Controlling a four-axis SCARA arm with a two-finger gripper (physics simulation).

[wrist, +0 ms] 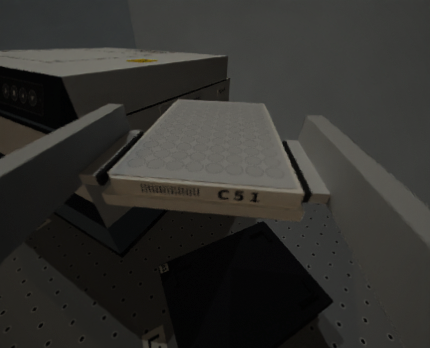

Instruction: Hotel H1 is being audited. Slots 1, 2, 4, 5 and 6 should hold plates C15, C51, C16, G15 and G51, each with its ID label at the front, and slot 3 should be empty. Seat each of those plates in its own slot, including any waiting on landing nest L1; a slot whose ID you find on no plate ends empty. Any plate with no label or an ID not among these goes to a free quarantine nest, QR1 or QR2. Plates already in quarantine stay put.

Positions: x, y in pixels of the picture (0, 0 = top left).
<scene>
A plate C51 (216, 157): 0.09 m from the lens.
</scene>
